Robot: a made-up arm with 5 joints. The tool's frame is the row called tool.
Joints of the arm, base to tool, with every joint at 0 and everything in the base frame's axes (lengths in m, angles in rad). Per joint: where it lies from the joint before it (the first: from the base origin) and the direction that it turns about. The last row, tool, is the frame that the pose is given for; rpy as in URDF.
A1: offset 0.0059 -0.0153 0.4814 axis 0 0 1
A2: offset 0.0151 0.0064 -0.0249 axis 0 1 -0.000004
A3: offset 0.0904 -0.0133 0.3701 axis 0 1 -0.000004
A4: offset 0.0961 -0.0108 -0.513 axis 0 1 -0.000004
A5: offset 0.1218 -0.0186 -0.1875 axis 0 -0.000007 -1
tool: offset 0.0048 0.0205 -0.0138 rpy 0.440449 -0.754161 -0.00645
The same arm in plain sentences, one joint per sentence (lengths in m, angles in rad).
The arm has five revolute joints in a row. What follows holds with every joint at zero, and every direction is one of the base frame's.
Joint 1 lies 0.0059 m along +x and 0.0153 m along -y and 0.4814 m along +z from the base frame's origin and turns about +z.
Joint 2 lies 0.0151 m along +x and 0.0064 m along +y and 0.0249 m along -z from joint 1 and turns about +y.
Joint 3 lies 0.0904 m along +x and 0.0133 m along -y and 0.3701 m along +z from joint 2 and turns about +y.
Joint 4 lies 0.0961 m along +x and 0.0108 m along -y and 0.513 m along -z from joint 3 and turns about +y.
Joint 5 lies 0.1218 m along +x and 0.0186 m along -y and 0.1875 m along -z from joint 4 and turns about -z.
The tool frame, which is the frame that the pose is given for, lies 0.0048 m along +x and 0.0205 m along +y and 0.0138 m along -z from joint 5; its axes are the base frame's turned by roll 0.4404, pitch -0.7542 and yaw -0.0065 rad (as in URDF: about the fixed x, then y, then z).

